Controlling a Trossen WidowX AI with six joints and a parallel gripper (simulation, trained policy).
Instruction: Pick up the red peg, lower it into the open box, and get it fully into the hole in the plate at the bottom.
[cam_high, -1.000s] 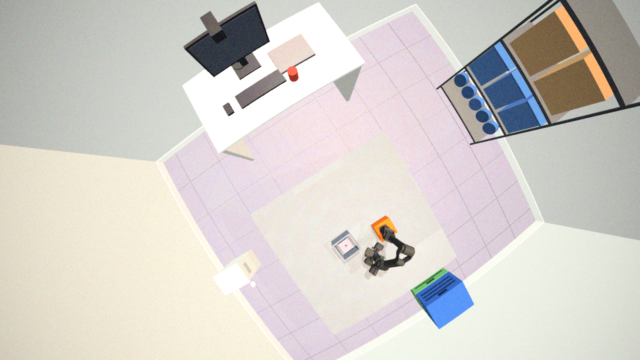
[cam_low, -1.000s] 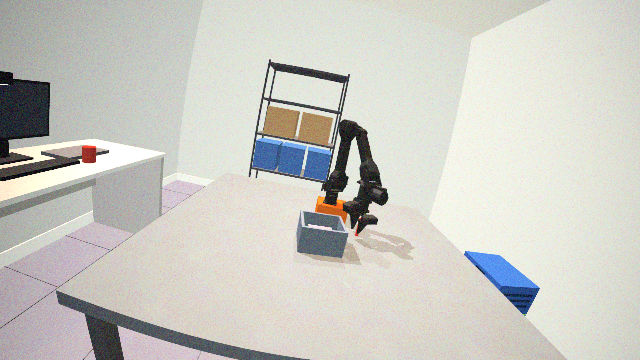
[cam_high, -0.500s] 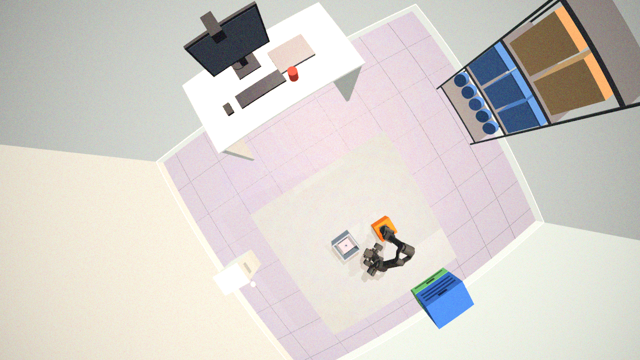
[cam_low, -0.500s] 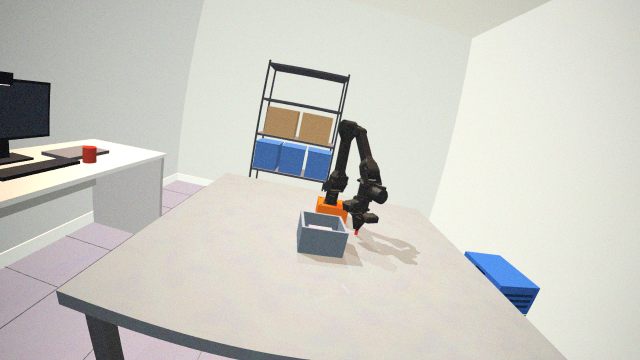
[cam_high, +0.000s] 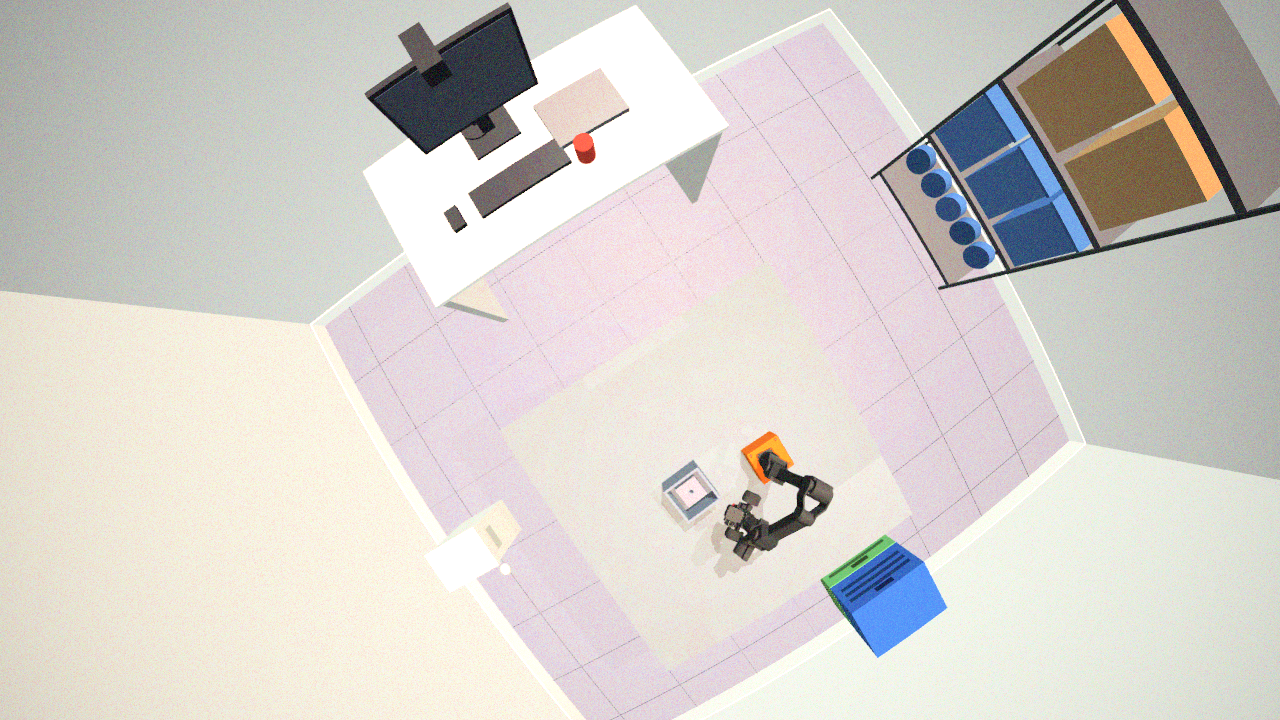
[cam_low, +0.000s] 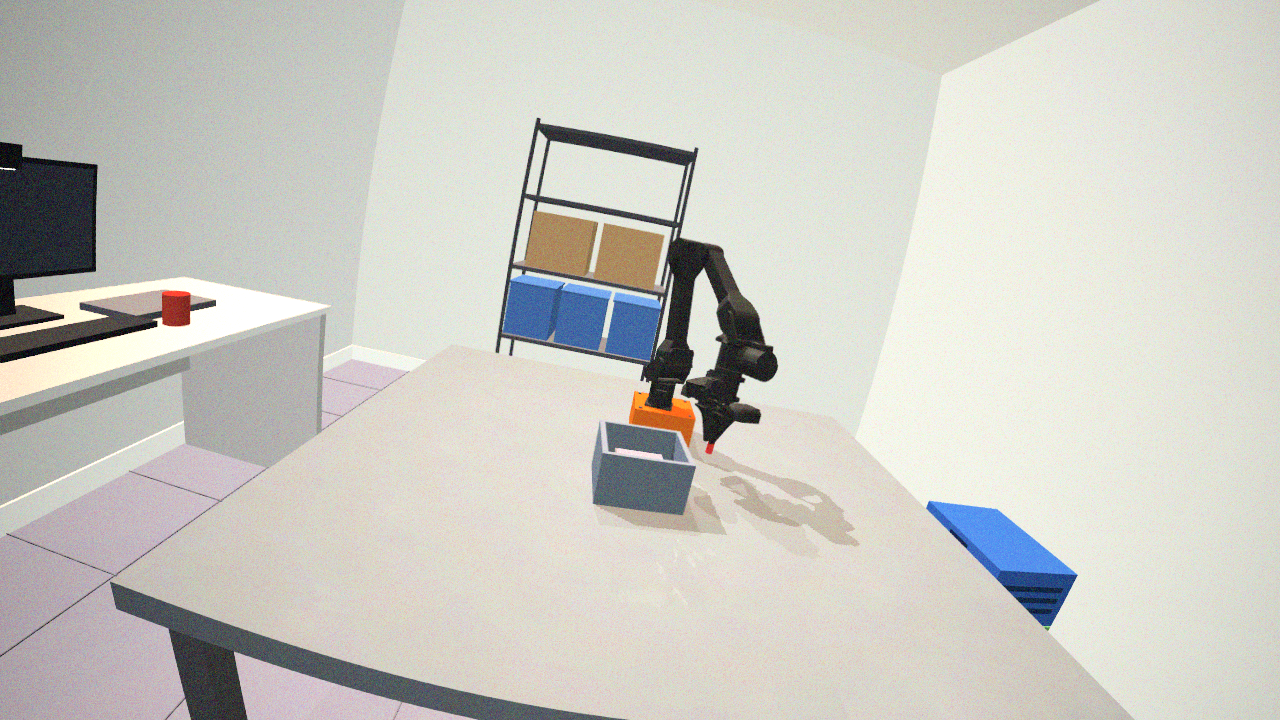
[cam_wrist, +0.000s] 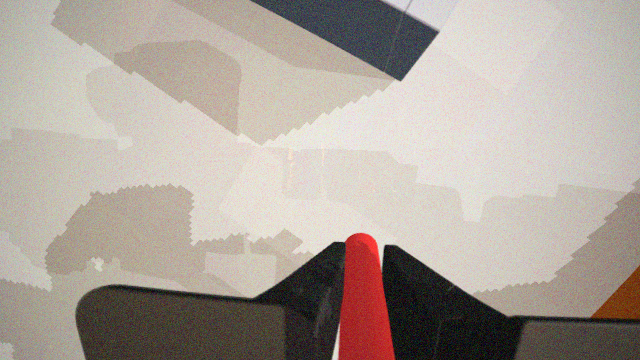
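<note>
Right now the pale plate is 130 mm ahead of my gripper tip, 120 mm to the right of it and 30 mm below it. Round my gripper tip: grey box: 130 mm ahead, 120 mm to the right, 50 mm below; then red peg: 10 mm behind, 10 mm to the left, 20 mm above.
</note>
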